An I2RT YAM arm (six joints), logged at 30 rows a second.
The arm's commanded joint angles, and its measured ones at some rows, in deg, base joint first. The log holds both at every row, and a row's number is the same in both.
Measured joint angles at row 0:
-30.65 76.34 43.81 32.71 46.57 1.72
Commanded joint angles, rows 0 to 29:
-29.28 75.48 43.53 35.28 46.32 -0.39
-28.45 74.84 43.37 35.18 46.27 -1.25
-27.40 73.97 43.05 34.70 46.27 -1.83
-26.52 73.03 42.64 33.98 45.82 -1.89
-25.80 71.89 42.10 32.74 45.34 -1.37
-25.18 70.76 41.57 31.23 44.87 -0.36
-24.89 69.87 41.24 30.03 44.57 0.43
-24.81 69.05 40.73 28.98 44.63 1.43
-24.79 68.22 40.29 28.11 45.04 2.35
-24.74 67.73 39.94 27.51 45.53 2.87
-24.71 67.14 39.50 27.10 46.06 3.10
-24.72 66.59 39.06 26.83 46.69 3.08
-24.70 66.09 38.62 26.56 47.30 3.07
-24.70 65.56 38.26 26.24 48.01 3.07
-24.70 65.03 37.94 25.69 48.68 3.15
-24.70 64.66 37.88 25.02 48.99 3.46
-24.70 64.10 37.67 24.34 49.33 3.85
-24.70 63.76 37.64 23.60 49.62 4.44
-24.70 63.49 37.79 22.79 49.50 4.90
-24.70 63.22 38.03 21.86 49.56 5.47
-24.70 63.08 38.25 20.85 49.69 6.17
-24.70 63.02 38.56 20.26 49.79 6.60
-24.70 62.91 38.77 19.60 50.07 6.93
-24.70 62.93 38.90 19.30 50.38 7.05
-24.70 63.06 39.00 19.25 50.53 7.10
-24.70 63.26 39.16 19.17 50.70 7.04
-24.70 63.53 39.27 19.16 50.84 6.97
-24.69 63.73 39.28 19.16 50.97 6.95
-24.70 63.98 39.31 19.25 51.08 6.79
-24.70 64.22 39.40 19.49 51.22 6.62
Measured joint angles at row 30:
-24.60 63.75 39.03 19.64 49.17 6.17
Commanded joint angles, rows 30 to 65:
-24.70 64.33 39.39 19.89 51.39 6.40
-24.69 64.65 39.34 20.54 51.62 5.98
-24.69 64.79 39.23 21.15 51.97 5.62
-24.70 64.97 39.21 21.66 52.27 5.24
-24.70 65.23 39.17 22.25 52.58 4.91
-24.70 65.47 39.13 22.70 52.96 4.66
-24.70 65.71 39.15 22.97 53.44 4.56
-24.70 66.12 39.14 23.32 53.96 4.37
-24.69 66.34 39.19 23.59 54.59 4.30
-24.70 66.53 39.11 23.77 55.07 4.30
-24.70 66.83 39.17 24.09 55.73 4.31
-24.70 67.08 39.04 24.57 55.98 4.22
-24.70 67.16 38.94 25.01 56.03 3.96
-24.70 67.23 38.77 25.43 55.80 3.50
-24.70 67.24 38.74 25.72 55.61 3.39
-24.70 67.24 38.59 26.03 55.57 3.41
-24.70 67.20 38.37 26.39 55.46 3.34
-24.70 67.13 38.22 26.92 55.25 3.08
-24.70 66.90 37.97 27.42 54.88 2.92
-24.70 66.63 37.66 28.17 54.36 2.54
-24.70 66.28 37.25 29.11 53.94 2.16
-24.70 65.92 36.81 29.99 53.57 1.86
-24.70 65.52 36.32 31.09 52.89 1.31
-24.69 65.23 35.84 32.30 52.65 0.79
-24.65 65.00 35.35 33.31 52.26 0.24
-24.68 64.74 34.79 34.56 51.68 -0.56
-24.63 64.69 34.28 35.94 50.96 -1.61
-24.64 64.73 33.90 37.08 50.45 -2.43
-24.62 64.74 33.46 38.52 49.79 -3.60
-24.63 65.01 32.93 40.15 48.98 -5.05
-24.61 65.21 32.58 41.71 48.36 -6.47
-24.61 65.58 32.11 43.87 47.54 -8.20
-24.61 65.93 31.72 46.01 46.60 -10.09
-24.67 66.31 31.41 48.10 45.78 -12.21
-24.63 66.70 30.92 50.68 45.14 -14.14
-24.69 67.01 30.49 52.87 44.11 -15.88
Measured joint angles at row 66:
-24.71 66.52 31.03 42.02 47.33 -8.88
